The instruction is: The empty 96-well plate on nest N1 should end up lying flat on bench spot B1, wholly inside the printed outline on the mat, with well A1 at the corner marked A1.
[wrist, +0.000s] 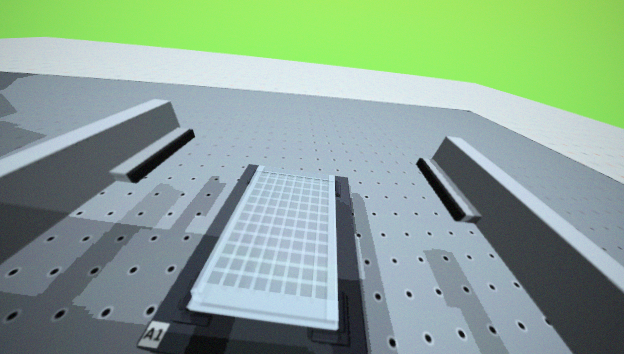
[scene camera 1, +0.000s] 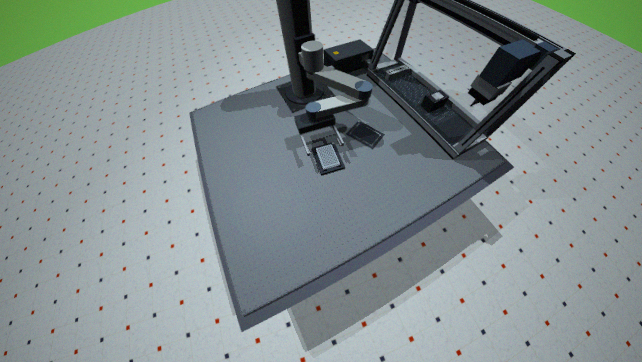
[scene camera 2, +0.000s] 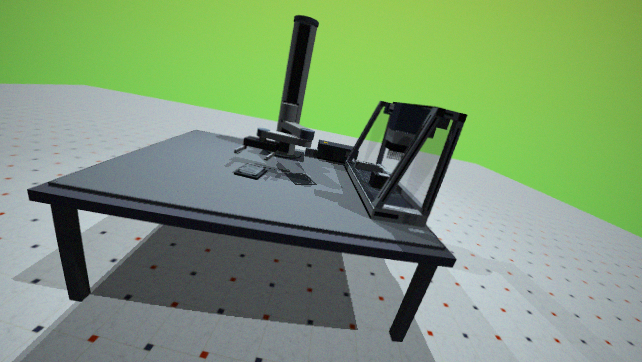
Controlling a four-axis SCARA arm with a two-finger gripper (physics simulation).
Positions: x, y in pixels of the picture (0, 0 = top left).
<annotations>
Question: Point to a clear well plate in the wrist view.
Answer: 276, 260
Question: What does my gripper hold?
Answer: Nothing.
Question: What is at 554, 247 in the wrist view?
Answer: My gripper.
</annotations>
